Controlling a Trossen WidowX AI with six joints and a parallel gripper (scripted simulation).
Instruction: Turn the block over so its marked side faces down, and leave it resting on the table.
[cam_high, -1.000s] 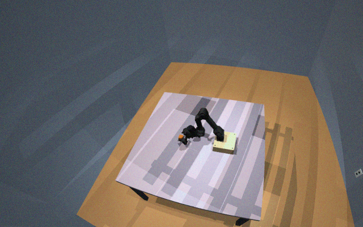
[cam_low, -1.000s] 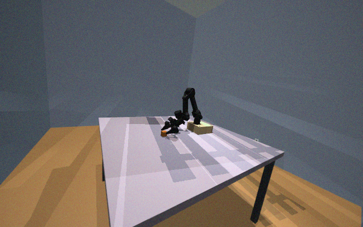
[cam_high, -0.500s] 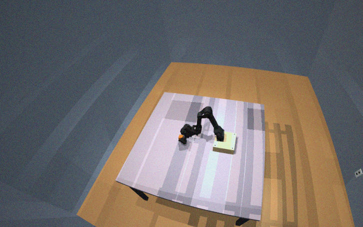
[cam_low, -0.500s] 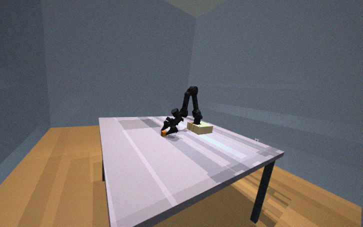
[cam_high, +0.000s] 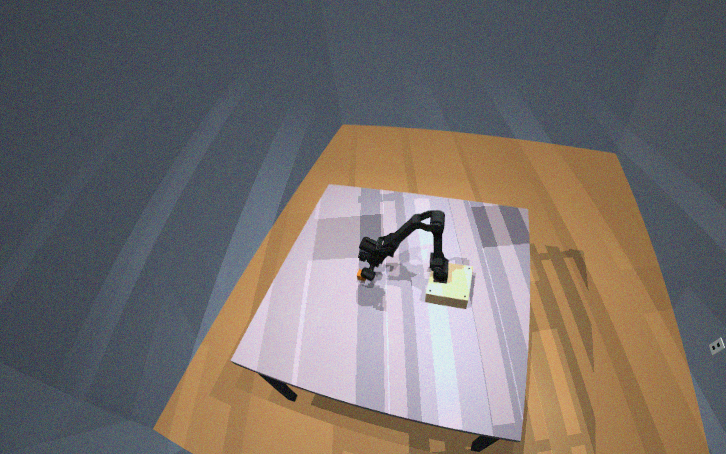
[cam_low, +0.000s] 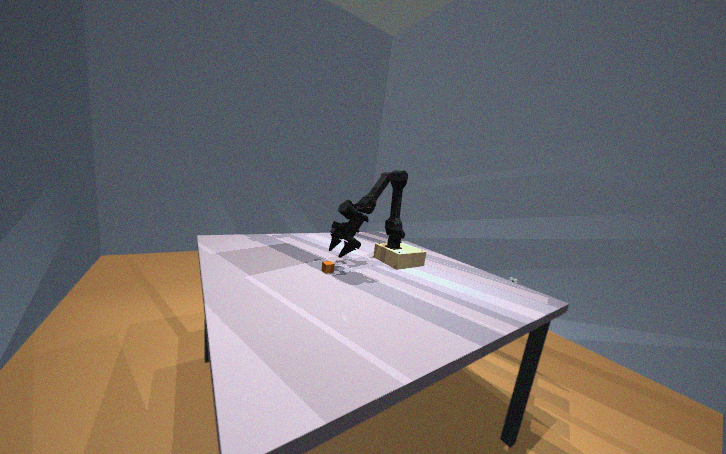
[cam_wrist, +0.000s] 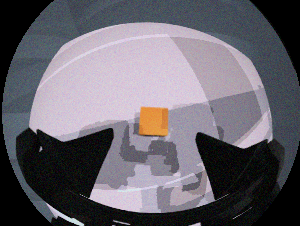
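The small orange block is 1 cm ahead of my gripper tip and 6 cm below it.
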